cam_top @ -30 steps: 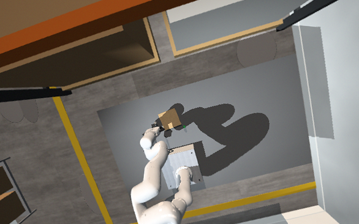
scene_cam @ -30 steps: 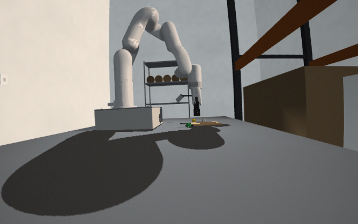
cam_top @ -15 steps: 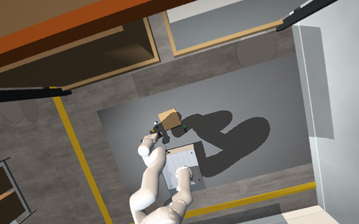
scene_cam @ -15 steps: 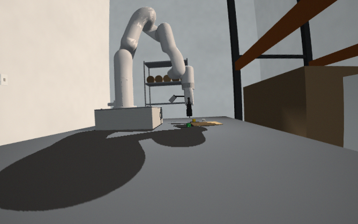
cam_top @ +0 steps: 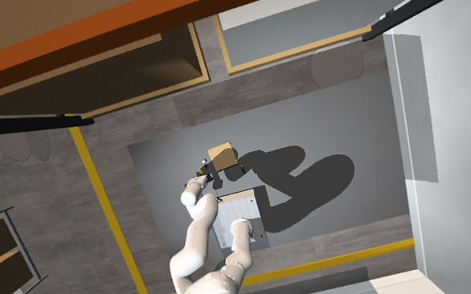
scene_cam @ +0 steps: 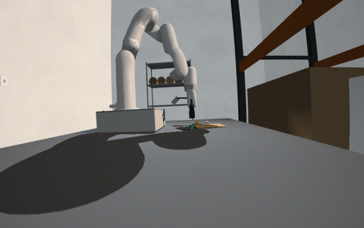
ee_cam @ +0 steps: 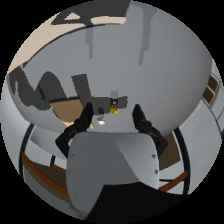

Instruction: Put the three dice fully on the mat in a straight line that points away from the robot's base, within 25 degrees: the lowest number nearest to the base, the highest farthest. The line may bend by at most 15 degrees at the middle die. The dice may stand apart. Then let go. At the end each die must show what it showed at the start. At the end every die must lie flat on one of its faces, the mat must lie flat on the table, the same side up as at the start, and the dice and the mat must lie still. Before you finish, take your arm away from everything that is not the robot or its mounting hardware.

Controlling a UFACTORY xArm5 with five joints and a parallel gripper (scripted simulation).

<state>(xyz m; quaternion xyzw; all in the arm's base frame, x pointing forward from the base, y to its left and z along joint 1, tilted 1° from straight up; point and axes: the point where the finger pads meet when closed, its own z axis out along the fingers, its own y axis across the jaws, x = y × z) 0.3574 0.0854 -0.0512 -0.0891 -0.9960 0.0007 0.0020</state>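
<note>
My gripper is now 30 mm short of the yellow die and 40 mm above it. The rest, counted from my hand: green die 50 mm behind, 240 mm to the right, 40 mm below; then white die 80 mm ahead, 50 mm to the right, 40 mm below; then tan mat 50 mm ahead, 160 mm to the right, 40 mm below.
</note>
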